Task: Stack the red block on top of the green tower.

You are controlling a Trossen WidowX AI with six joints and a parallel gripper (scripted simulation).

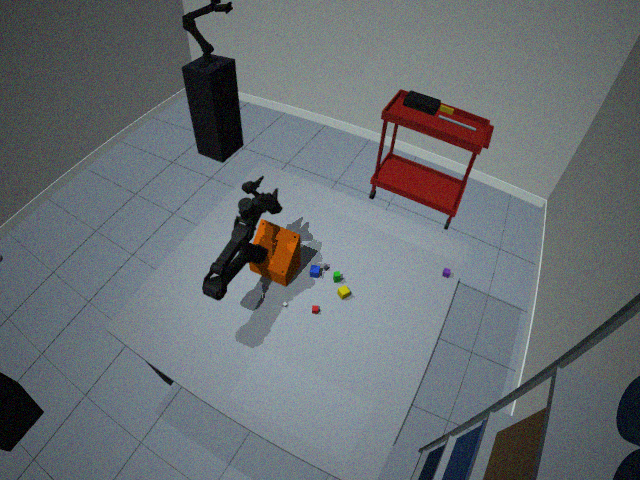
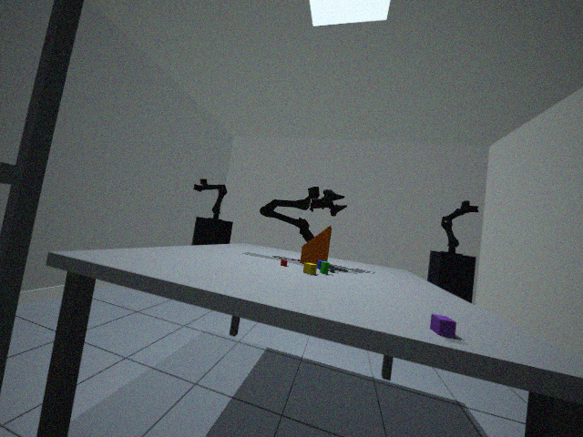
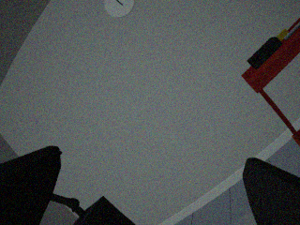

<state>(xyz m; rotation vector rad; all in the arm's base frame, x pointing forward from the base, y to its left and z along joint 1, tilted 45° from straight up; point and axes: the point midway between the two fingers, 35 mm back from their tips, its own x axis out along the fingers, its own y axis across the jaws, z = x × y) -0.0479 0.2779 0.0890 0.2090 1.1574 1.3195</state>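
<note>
My gripper tip is 36 cm short of the red block, 23 cm to the left of it and 38 cm above it. The rest, counted from my gripper tip: blue block 26 cm ahead, 6 cm to the right, 37 cm below; small dark block 29 cm ahead, 1 cm to the right, 38 cm below; yellow block 43 cm ahead, 10 cm to the right, 37 cm below.
</note>
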